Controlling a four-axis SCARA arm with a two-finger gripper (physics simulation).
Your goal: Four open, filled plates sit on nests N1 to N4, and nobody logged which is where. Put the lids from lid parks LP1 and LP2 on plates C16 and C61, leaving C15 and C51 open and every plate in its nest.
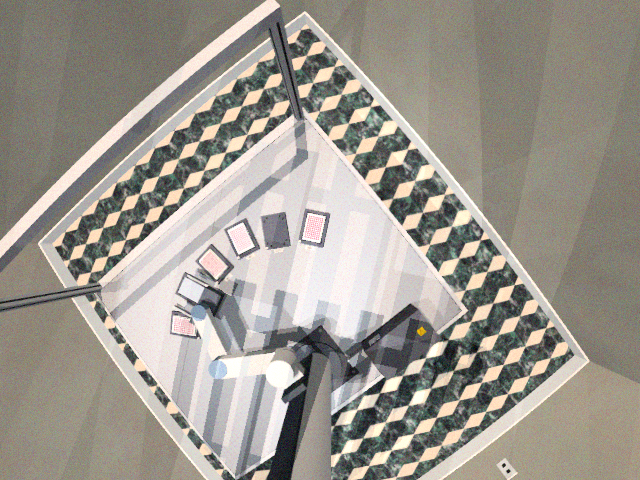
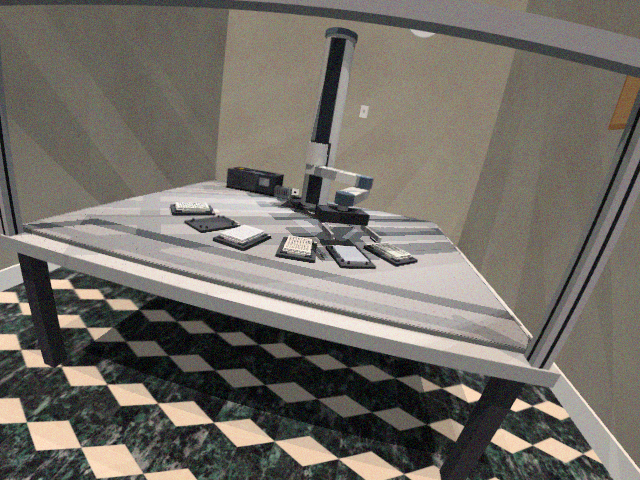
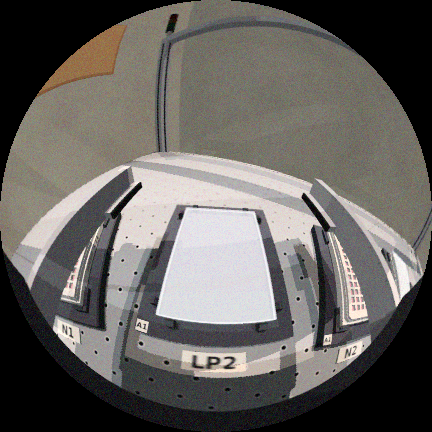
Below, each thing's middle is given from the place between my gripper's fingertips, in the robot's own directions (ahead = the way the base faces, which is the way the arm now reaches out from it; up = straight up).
My hand is 70 mm above the lid park LP2 [image 3: 204, 334], 20 mm past it and 10 mm to the left of it. From my hand the other things lie so: nest N1 [image 3: 94, 317]: 130 mm to the left, 130 mm behind, 70 mm below; then black box [image 1: 399, 345]: 810 mm behind, 660 mm to the right, 20 mm below.
